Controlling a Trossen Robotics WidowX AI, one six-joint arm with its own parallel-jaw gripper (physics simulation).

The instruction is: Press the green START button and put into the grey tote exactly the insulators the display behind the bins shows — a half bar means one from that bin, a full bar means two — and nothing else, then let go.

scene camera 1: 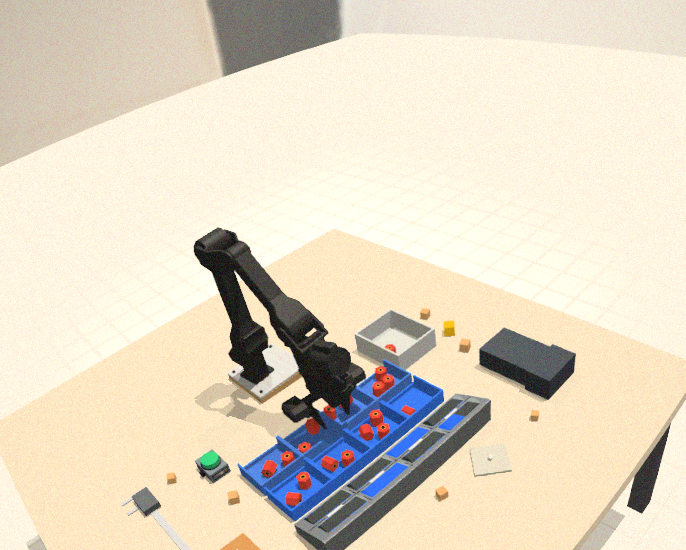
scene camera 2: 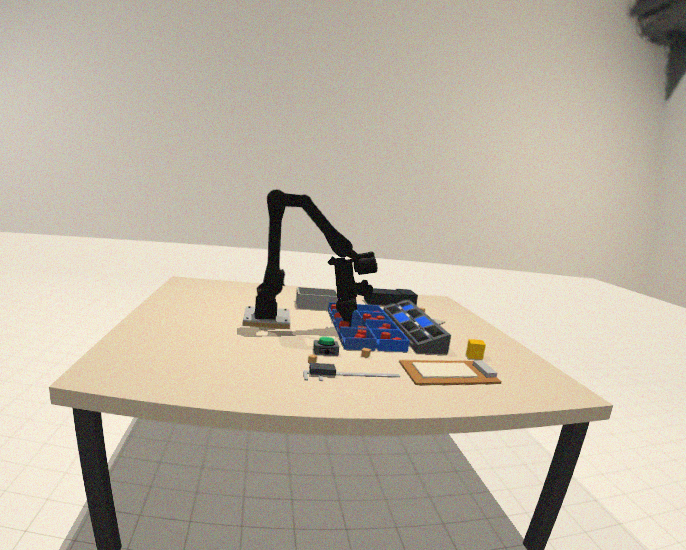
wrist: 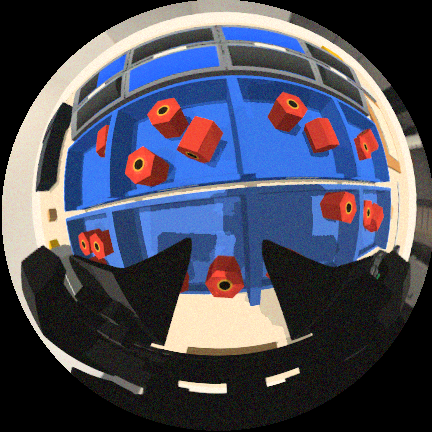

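Where they show: gripper, fingertip midpoint: (scene camera 1: 336, 421) (scene camera 2: 349, 323) (wrist: 226, 244); arm's base at its link origin: (scene camera 1: 257, 372) (scene camera 2: 264, 316).
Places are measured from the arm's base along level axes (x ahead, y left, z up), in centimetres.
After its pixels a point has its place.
My gripper (scene camera 1: 336, 419) @(y -0.5, x 27.3, z -1.1 cm) (scene camera 2: 347, 321) @(y -0.5, x 27.3, z -1.1 cm) (wrist: 226, 244) @(y -0.5, x 27.3, z -1.1 cm) is open and empty, pointing down over the near row of blue bins (scene camera 1: 422, 394) (scene camera 2: 392, 345) (wrist: 300, 167). In the wrist view a red insulator (wrist: 224, 274) @(y 0.0, x 25.8, z 0.9 cm) shows between and below its fingers; another is partly hidden by the left finger. Other red insulators (scene camera 1: 375, 417) (wrist: 167, 117) lie in the bins. The grey tote (scene camera 1: 420, 349) @(y 27.7, x 28.9, z 0.4 cm) (scene camera 2: 316, 297) @(y 21.1, x 19.9, z 2.3 cm) holds a red insulator (scene camera 1: 390, 348) @(y 23.9, x 22.7, z 0.8 cm). The display (scene camera 1: 412, 478) @(y -5.6, x 52.7, z 1.5 cm) (scene camera 2: 436, 344) @(y -27.0, x 46.7, z 0.7 cm) shows a half blue bar (wrist: 111, 70) @(y 8.7, x 49.3, z 3.0 cm) and two full blue bars (wrist: 262, 39) (wrist: 174, 67) @(y 1.0, x 44.1, z 1.3 cm). The green START button (scene camera 1: 210, 459) @(y -26.4, x 15.5, z 1.7 cm) (scene camera 2: 326, 341) @(y -28.2, x 14.4, z 1.4 cm) stands left of the bins.
A dark box (scene camera 1: 523, 360) @(y 33.6, x 53.9, z 2.9 cm) stands beyond the display's right end. Small orange cubes (scene camera 1: 464, 344) @(y 35.0, x 36.7, z 0.0 cm) (scene camera 1: 233, 497) @(y -29.3, x 26.0, z -0.3 cm), a yellow block (scene camera 1: 448, 328) (scene camera 2: 475, 349), a pale plate (scene camera 1: 490, 466) @(y 6.9, x 62.1, z -1.6 cm), a caliper (scene camera 1: 146, 501) @(y -42.4, x 12.0, z -0.3 cm) (scene camera 2: 322, 369) @(y -44.2, x 10.6, z -0.4 cm) and a clipboard (scene camera 2: 409, 375) @(y -44.2, x 32.4, z -1.9 cm) lie around the bins.
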